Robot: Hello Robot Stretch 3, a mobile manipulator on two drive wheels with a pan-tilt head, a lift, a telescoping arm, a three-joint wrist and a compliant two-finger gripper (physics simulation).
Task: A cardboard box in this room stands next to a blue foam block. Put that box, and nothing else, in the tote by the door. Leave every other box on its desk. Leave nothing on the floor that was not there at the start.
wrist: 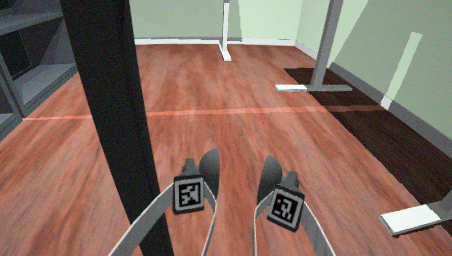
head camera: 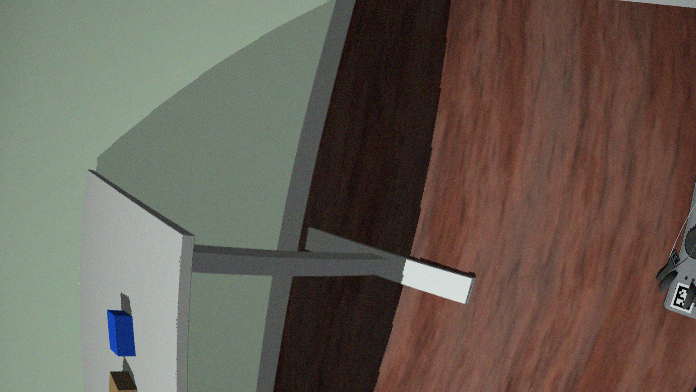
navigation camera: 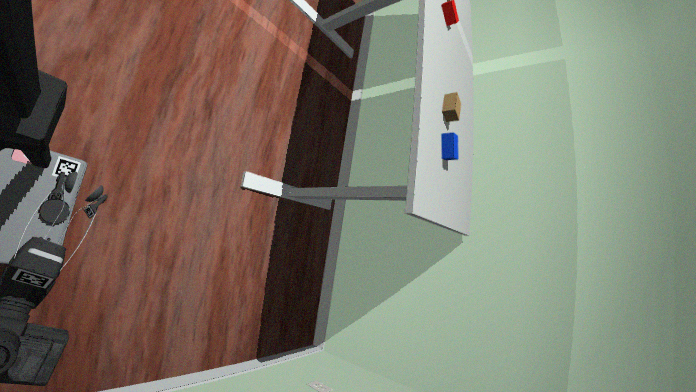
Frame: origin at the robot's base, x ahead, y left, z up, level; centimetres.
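Seen in the pictures: gripper, fingertip midpoint: (head camera: 672,299) (navigation camera: 88,179); robot's base at its link origin: (navigation camera: 53,208).
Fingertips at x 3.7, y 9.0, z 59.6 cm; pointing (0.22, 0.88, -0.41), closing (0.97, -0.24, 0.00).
Observation:
Pixels of each thing's middle, then the offset from my fingertips to it. "spot": a spot on its surface instead. Level surfaces: height alone.
- cardboard box at the middle of its body: (navigation camera: 451,107) dz +38.0, dx +84.7, dy +54.9 cm
- white desk at its surface level: dz +35.5 cm
- blue foam block at the middle of its body: (head camera: 120,333) (navigation camera: 449,146) dz +37.7, dx +85.6, dy +38.8 cm
- red block at the middle of its body: (navigation camera: 450,12) dz +37.7, dx +80.4, dy +100.4 cm
- foot at a spot on its surface: (head camera: 438,281) (navigation camera: 262,184) spot: dz -57.1, dx +77.3, dy +23.8 cm
A cardboard box (head camera: 123,382) (navigation camera: 451,106) stands on the white desk (head camera: 140,260) (navigation camera: 437,192) by the wall, next to a blue foam block (head camera: 121,333) (navigation camera: 449,146), with a small gap between them. In the head camera view the box is cut by the bottom edge. A red block (navigation camera: 450,12) lies farther along the same desk. My gripper (head camera: 679,283) (navigation camera: 82,187) (wrist: 240,169) is open and empty, over the robot's base and away from the desk. The tote and the door do not show.
The desk's near foot (head camera: 438,281) (navigation camera: 263,184) (wrist: 411,220) sticks out onto the floor. Its other foot (navigation camera: 341,42) (wrist: 291,88) is farther along. Another white leg (wrist: 225,30) stands at the back. A grey shelf unit (wrist: 14,97) stands at the left, and a black upright (wrist: 107,95) crosses the wrist view.

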